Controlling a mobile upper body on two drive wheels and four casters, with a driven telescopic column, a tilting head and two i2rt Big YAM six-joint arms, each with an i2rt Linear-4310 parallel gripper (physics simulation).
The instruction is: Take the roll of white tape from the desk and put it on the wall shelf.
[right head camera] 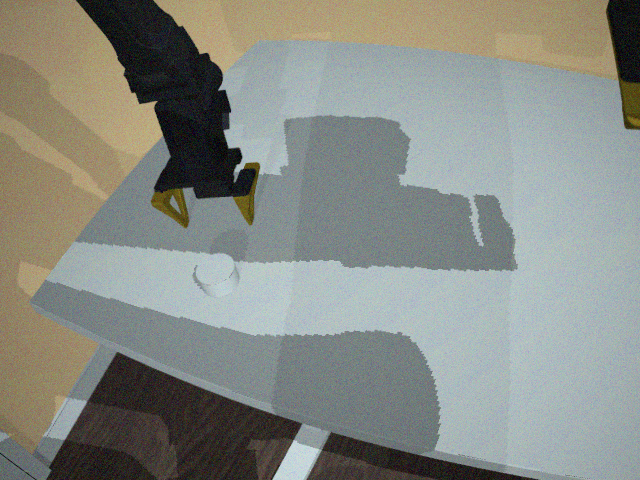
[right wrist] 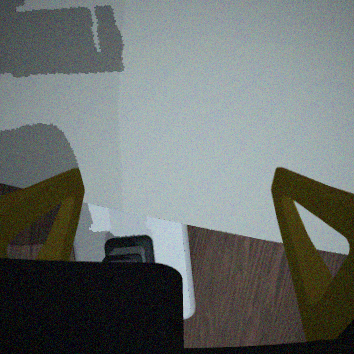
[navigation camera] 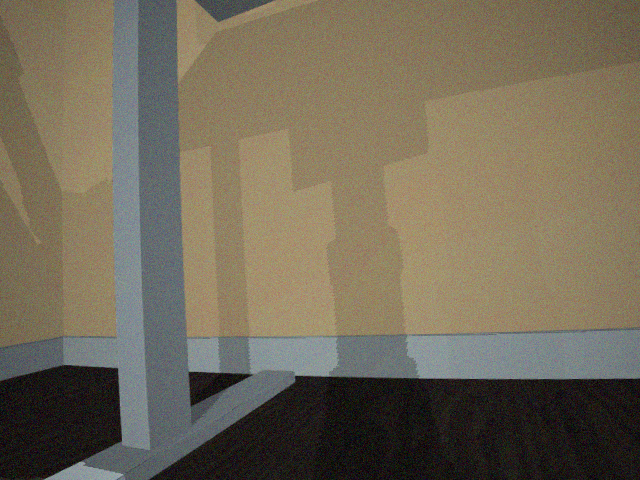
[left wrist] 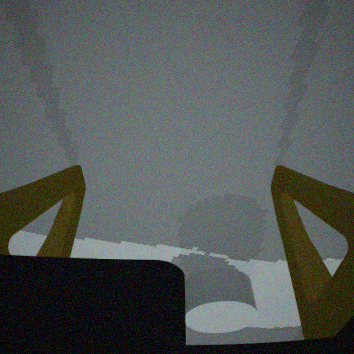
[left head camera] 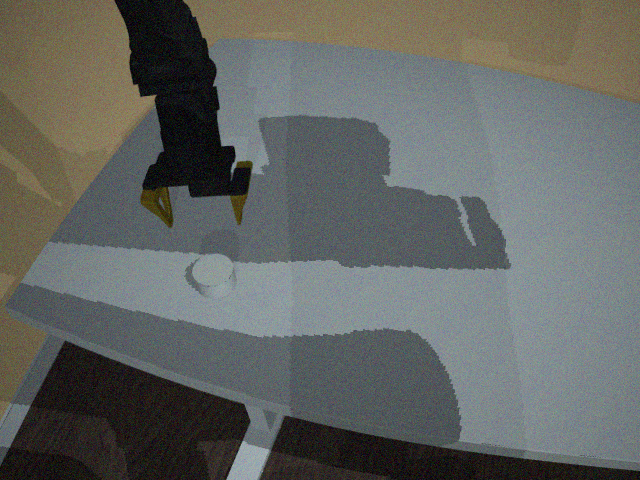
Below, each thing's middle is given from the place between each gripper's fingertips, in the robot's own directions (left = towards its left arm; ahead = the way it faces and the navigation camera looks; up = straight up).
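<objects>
The roll of white tape (left head camera: 214,275) is 330 mm below my right hand, 430 mm to the left of it and 190 mm ahead of it. As for my left hand, it is now 10 mm below the roll of white tape, 100 mm past it and 30 mm to the left of it. Going by its middle, the roll of white tape is nearer to my left hand than to my right hand.
</objects>
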